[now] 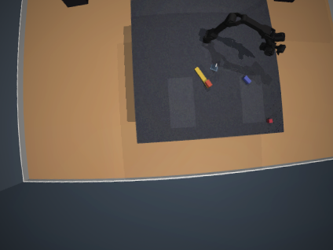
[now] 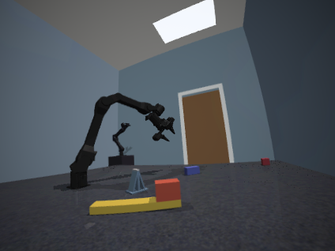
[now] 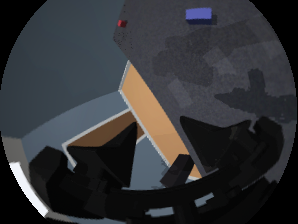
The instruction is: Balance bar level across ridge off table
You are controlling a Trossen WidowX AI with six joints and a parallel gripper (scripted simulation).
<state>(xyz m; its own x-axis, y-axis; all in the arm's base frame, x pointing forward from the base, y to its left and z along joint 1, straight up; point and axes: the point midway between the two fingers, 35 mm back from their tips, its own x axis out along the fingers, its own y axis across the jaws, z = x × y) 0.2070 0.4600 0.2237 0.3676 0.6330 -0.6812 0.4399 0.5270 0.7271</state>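
The grey-blue ridge lies 45 cm to the right of my gripper tip, 17 cm below it and 4 cm ahead of it. From my gripper tip the other things lie so: small blue block: 18 cm below, 17 cm to the right, 16 cm ahead; small red cube: 52 cm ahead, 18 cm below, 2 cm to the left.
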